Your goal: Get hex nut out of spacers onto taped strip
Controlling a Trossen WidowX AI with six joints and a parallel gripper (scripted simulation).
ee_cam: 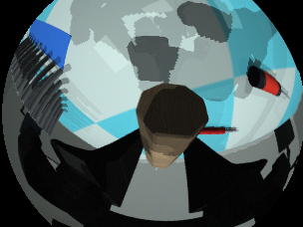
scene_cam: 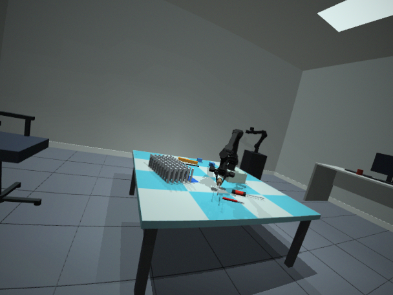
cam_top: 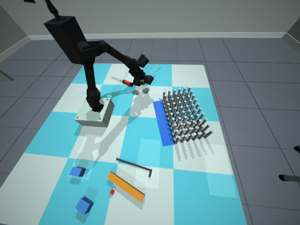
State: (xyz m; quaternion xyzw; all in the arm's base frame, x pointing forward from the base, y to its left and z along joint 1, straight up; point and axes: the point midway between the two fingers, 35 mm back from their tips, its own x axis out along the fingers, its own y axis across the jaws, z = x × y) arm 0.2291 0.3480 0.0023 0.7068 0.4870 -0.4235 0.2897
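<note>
The wooden-handled tool lies 90 mm to the left of my gripper tip and 40 mm ahead of it. The rest, counted from my gripper tip: blue taped strip 300 mm to the right, 210 mm ahead, 70 mm below; orange flat bar 730 mm to the right, 110 mm ahead, 50 mm below; small red screwdriver 130 mm to the left, 100 mm behind, 60 mm below.
</note>
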